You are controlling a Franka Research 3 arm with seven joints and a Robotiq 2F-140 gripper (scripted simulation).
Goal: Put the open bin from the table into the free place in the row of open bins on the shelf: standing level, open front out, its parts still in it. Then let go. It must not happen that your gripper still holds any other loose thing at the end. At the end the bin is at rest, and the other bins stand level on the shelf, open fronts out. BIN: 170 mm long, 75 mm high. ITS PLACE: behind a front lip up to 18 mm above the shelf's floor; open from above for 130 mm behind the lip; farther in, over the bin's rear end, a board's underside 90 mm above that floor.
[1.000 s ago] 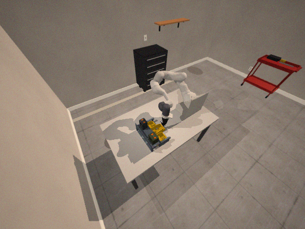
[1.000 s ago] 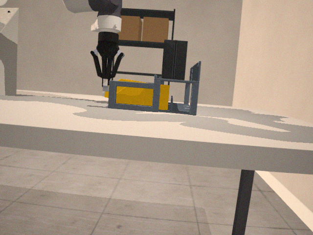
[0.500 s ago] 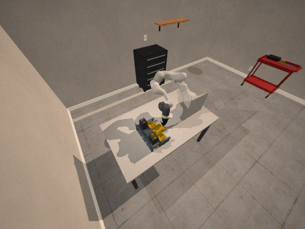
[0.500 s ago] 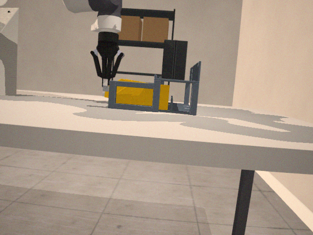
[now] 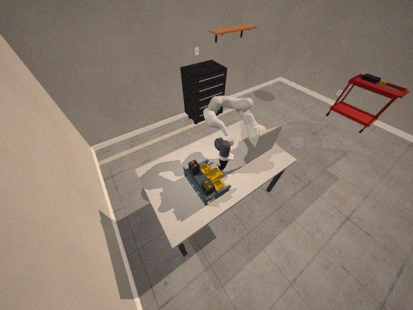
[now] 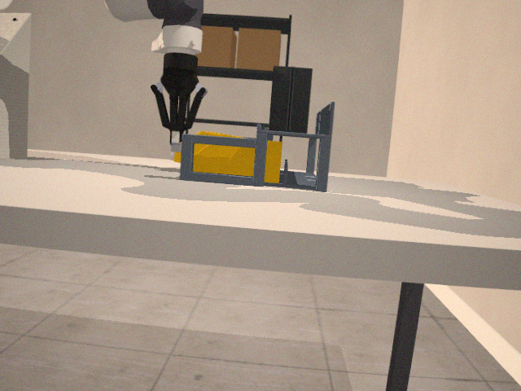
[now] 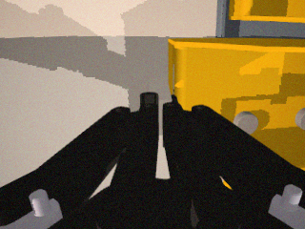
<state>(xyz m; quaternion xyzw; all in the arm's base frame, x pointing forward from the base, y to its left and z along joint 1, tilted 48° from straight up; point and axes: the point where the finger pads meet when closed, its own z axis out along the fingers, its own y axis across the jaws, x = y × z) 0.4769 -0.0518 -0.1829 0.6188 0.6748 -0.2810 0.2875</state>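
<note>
Right now my hand is 60 mm short of the grey shelf lip, 50 mm above it and 10 mm to the right of it.
</note>
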